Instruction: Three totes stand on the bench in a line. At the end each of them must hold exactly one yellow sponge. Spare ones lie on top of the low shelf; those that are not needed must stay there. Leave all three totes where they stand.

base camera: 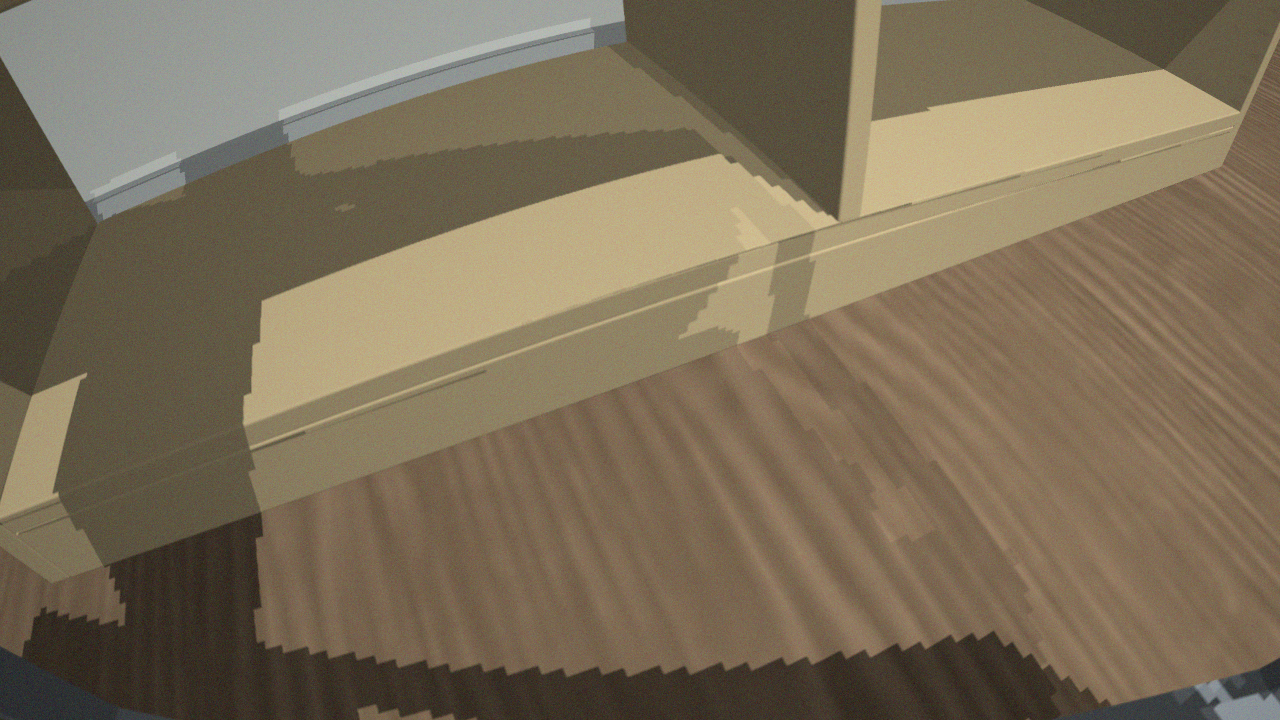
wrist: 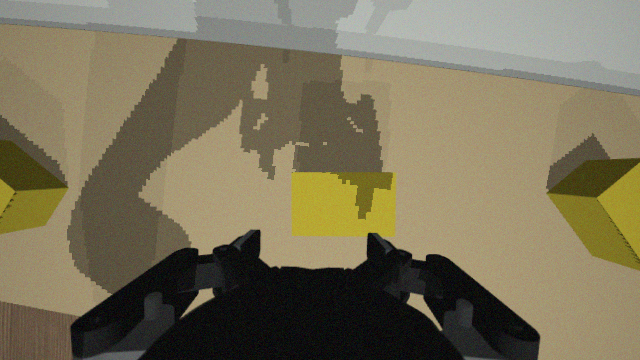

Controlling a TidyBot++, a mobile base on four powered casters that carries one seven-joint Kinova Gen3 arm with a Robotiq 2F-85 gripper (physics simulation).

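Places are measured from the arm's base along level axes (x down, y back, z left), in centimetres.
Pixels of known places: gripper, fingertip midpoint: (wrist: 313,243).
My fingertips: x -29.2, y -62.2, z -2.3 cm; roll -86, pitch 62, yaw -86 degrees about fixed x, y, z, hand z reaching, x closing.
Note:
Behind a point stands the place of what it marks.
My gripper (wrist: 313,243) {x -29.2, y -62.2, z -2.3 cm} is open and empty over the top of the low shelf (wrist: 475,150) {x -21.4, y -78.6, z -14.4 cm} in the wrist view. A yellow sponge (wrist: 320,212) {x -25.8, y -64.0, z -1.8 cm} lies on the shelf top, in front of the fingertips and a little to the right of their midline, partly under the arm's shadow. A second yellow sponge (wrist: 30,200) {x -24.2, y -48.3, z 27.3 cm} is cut off by the left edge of the view, and a third yellow sponge (wrist: 590,215) {x -24.2, y -77.5, z -27.0 cm} by the right edge; both are turned at an angle. In the base camera view the lower part of the shelf (base camera: 501,259) {x 31.7, y -45.2, z 10.1 cm} shows. The three totes show in neither view.
A pale wall (wrist: 500,30) {x -22.9, y -90.4, z -9.3 cm} (base camera: 313,53) {x 25.0, y -73.3, z 33.2 cm} stands behind the shelf. An upright divider (base camera: 859,107) {x 23.4, y -47.5, z -11.8 cm} splits the shelf's open compartments in the base camera view. Wood floor (base camera: 626,519) {x 39.7, y -31.6, z 2.9 cm} (wrist: 35,330) {x 39.7, y 69.8, z 84.7 cm} lies in front of the shelf, with a dark shadow across its near part.

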